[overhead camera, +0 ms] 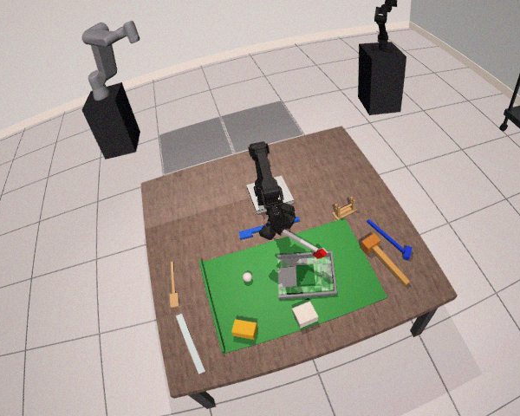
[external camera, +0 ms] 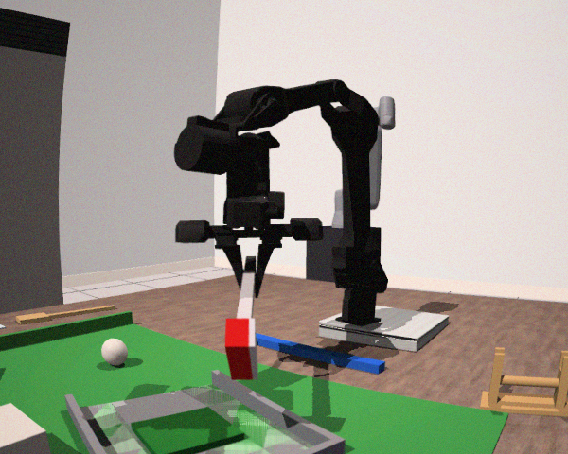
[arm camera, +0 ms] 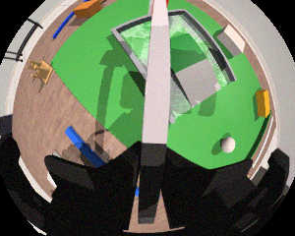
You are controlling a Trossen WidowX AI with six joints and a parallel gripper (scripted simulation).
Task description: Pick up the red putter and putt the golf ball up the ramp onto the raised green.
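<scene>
Now: gripper tip 7 cm to the right of the red putter, 6 cm short of it and 1 cm below it. Round my gripper tip: white golf ball (18 cm to the right, 13 cm ahead, 10 cm below); wooden rack (34 cm to the left, 16 cm behind, 9 cm below); cream block (36 cm ahead, 10 cm below, 4 cm to the left).
</scene>
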